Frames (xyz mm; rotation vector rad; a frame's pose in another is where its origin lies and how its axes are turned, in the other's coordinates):
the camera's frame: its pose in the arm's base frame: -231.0 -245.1 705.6 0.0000 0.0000 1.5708
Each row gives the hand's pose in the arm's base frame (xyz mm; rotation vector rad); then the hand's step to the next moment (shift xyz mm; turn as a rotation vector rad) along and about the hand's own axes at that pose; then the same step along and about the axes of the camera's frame.
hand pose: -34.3 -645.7 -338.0 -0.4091 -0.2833 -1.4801
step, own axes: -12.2 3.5 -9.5 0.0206 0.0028 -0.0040
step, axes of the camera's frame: 7.0 -1.9 -14.1 -0.0202 -0.0041 0.0050
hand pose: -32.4 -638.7 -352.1 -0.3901 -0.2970 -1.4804
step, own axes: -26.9 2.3 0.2 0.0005 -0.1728 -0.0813
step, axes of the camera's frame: 24.5 -0.3 -11.4 -0.0435 0.1757 -0.0608
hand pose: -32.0 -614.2 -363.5 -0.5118 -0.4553 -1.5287
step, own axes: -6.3 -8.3 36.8 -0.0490 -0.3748 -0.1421
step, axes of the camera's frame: 26.6 6.9 26.6 -0.0336 0.3798 -0.1330
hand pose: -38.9 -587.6 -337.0 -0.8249 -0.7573 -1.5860
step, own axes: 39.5 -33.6 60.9 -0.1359 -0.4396 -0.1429
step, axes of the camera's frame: 34.6 31.1 65.1 0.0223 0.4338 -0.2085
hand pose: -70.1 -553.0 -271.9 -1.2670 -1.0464 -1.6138
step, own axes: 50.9 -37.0 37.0 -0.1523 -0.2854 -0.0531
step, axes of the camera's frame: 41.5 31.7 51.0 0.0584 0.2590 -0.1923
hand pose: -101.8 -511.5 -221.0 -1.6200 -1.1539 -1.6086
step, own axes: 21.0 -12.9 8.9 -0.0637 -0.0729 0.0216
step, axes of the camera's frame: 17.4 9.0 17.4 0.0411 0.0468 -0.0772
